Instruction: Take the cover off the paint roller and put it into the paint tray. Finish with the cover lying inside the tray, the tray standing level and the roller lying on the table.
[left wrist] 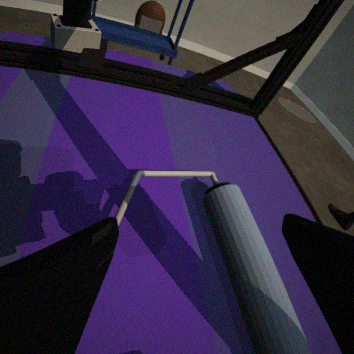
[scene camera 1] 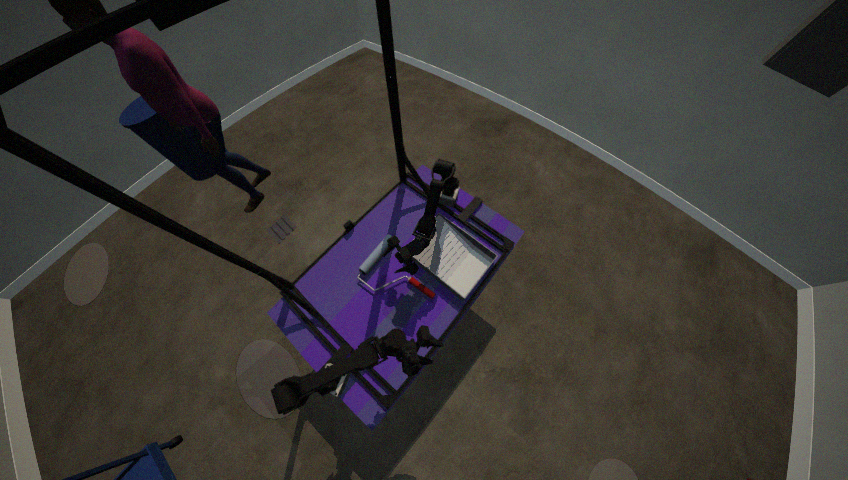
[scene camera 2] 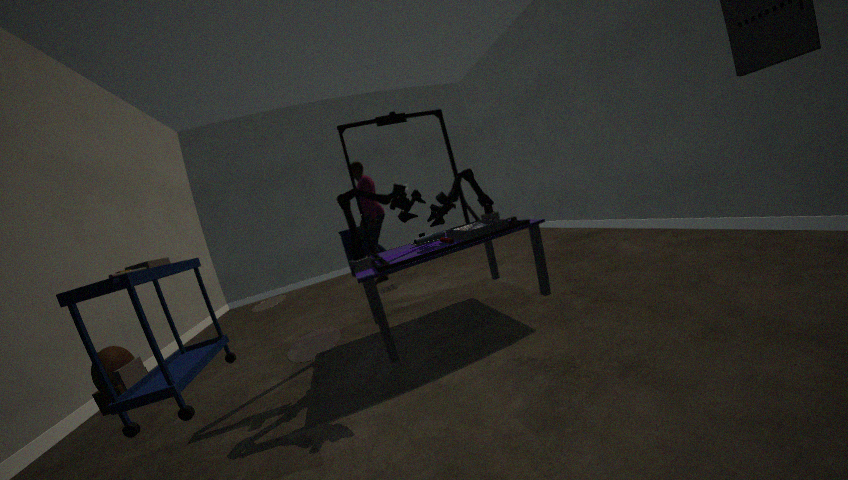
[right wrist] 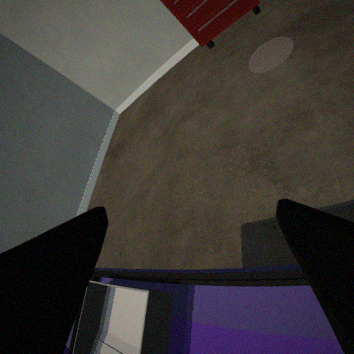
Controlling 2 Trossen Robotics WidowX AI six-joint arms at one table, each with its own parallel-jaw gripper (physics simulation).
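Frame: origin at the left arm's base, x back, y up, z left, level; metres.
Seen in the pictures: left gripper, fingertip midpoint: (left wrist: 200, 224) (scene camera 1: 388, 264) (scene camera 2: 428, 224); right gripper, fingertip midpoint: (scene camera 1: 437, 353) (scene camera 2: 421, 209) (right wrist: 191, 211); left arm's base, origin of the base link: (scene camera 1: 448, 191) (scene camera 2: 489, 213); right arm's base, origin of the base link: (left wrist: 74, 22) (scene camera 2: 359, 258).
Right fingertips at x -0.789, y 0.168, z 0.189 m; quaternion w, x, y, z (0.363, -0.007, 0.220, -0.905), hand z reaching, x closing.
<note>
Pixels of each thing's top centre, then the offset from my right fingertips to it. "*": a spot on its surface instead. Level surfaces: height alone.
- grey-white cover, middle of its top: (left wrist: 270, 273) (scene camera 1: 376, 252) (scene camera 2: 429, 234) dx +0.338, dy -0.202, dz -0.424 m
- roller's red handle, surface spot: (scene camera 1: 422, 287) * dx +0.252, dy -0.222, dz -0.149 m
- paint tray, middle of its top: (scene camera 1: 451, 252) (scene camera 2: 474, 224) dx +0.457, dy -0.191, dz -0.073 m
- purple table, its level: dy -0.256 m
The grey-white cover (scene camera 1: 375, 254) (scene camera 2: 429, 238) (left wrist: 252, 272) is on the paint roller, whose bent wire frame (scene camera 1: 374, 289) (left wrist: 175, 174) enters its near end. The roller's red handle (scene camera 1: 422, 287) (scene camera 2: 446, 240) lies on the table. The paint tray (scene camera 1: 471, 275) (right wrist: 128, 312) stands level at the right of the table in scene camera 1, with no cover inside. My left gripper (scene camera 1: 397, 256) (scene camera 2: 433, 216) (left wrist: 200, 224) is open and empty above the table, over the cover's far end and beside the tray. My right gripper (scene camera 1: 435, 352) (scene camera 2: 418, 209) (right wrist: 191, 211) is open and empty, high above the table's front edge.
Dark frame rails edge the purple table (scene camera 1: 333, 279), and tall posts (scene camera 1: 391, 101) rise from it. A person (scene camera 1: 160, 77) stands beyond the table near a blue bin (scene camera 1: 178, 145). A blue cart (scene camera 2: 196, 365) stands at the left in scene camera 2.
</note>
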